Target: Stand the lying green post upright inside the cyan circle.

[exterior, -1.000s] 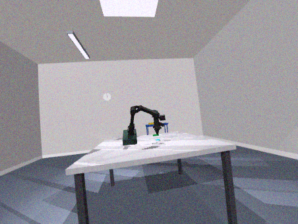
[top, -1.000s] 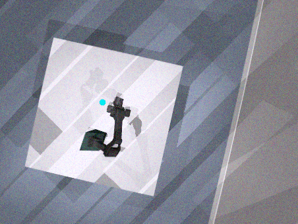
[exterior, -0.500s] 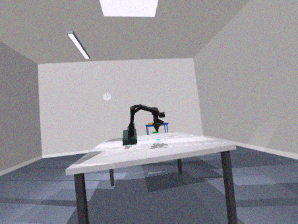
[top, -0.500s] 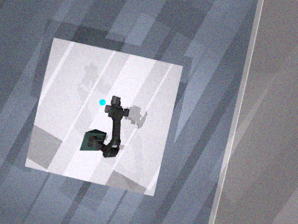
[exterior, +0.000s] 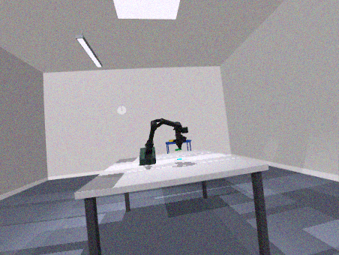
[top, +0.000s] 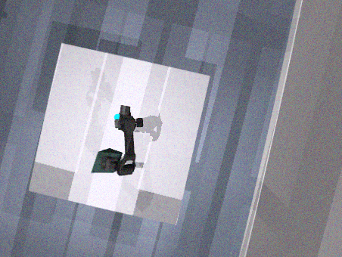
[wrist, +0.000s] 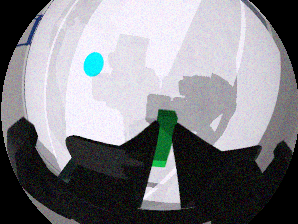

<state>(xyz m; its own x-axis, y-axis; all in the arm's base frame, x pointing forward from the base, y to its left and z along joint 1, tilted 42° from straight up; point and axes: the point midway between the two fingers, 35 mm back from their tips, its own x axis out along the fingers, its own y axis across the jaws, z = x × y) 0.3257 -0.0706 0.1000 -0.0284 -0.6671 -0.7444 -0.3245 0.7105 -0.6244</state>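
Right now the green post is 2 cm behind my gripper tip and 1 cm to the right of it. The rest, counted from my gripper tip: cyan circle (17 cm to the left, 13 cm below, 1 cm ahead).
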